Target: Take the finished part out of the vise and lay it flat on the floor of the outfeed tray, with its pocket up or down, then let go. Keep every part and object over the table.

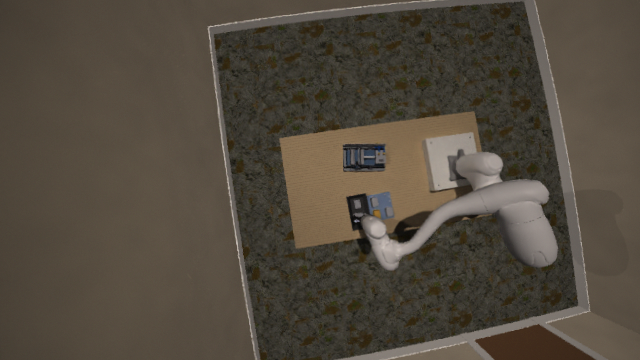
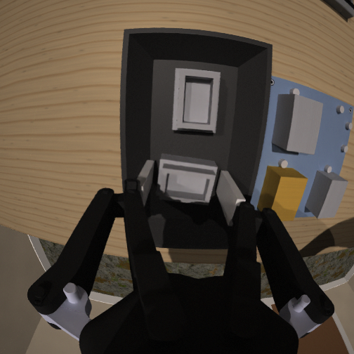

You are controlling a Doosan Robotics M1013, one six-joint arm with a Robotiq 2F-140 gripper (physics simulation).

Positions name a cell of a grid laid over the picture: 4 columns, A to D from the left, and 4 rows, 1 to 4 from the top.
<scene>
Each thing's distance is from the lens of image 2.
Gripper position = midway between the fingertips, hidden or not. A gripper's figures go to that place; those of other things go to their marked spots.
gripper (image 2: C2): 0.20 m
brass block (image 2: D3): 0.22 m
light grey pocketed part (image 2: C2): 0.18 m
The marked spots on the brass block and the light grey pocketed part are 0.14 m apart.
</scene>
